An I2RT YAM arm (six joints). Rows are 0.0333 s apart.
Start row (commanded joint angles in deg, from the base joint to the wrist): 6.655 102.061 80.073 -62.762 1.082 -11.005
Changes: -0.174 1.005 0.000 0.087 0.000 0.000; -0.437 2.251 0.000 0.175 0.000 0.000; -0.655 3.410 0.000 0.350 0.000 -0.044; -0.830 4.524 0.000 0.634 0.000 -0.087; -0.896 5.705 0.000 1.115 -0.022 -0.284; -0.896 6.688 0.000 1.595 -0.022 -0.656; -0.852 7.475 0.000 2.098 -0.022 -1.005; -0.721 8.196 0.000 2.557 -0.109 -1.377; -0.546 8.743 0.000 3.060 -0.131 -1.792
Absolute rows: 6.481 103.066 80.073 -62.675 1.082 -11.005; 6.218 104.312 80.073 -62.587 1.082 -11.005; 6.000 105.471 80.073 -62.412 1.082 -11.049; 5.825 106.585 80.073 -62.128 1.082 -11.092; 5.759 107.766 80.073 -61.647 1.060 -11.289; 5.759 108.749 80.073 -61.167 1.060 -11.661; 5.803 109.536 80.073 -60.664 1.060 -12.010; 5.934 110.257 80.073 -60.205 0.973 -12.382; 6.109 110.804 80.073 -59.702 0.951 -12.797
